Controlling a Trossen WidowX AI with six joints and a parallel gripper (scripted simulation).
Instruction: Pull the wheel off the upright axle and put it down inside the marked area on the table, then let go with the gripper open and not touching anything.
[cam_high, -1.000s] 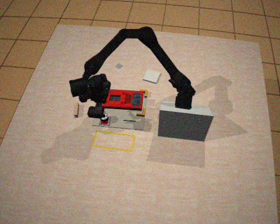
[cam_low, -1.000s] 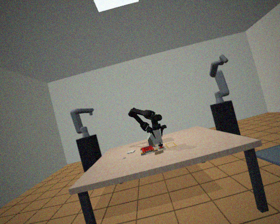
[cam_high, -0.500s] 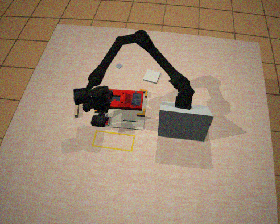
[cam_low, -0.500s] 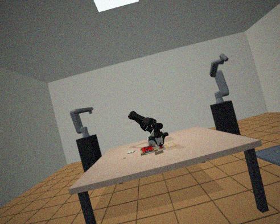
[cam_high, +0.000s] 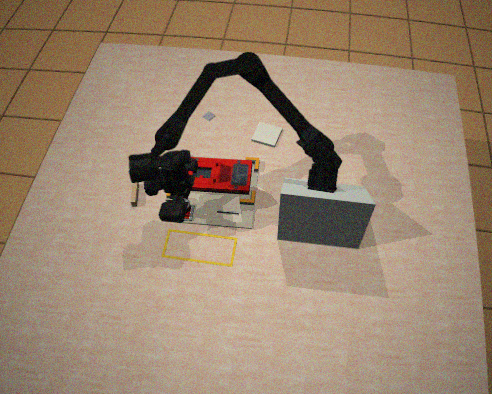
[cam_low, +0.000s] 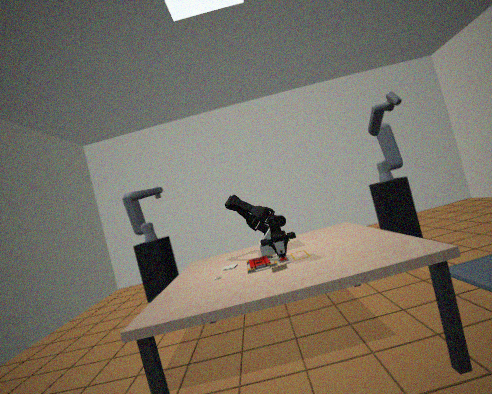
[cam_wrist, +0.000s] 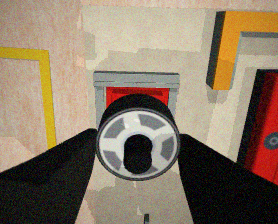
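My gripper tip is now right at the grey mount. Round my gripper tip: grey baseplate (4 cm behind, 11 cm to the right, 3 cm below); then wheel (right at my gripper tip); then wooden block (16 cm ahead, 1 cm to the right, 3 cm below).
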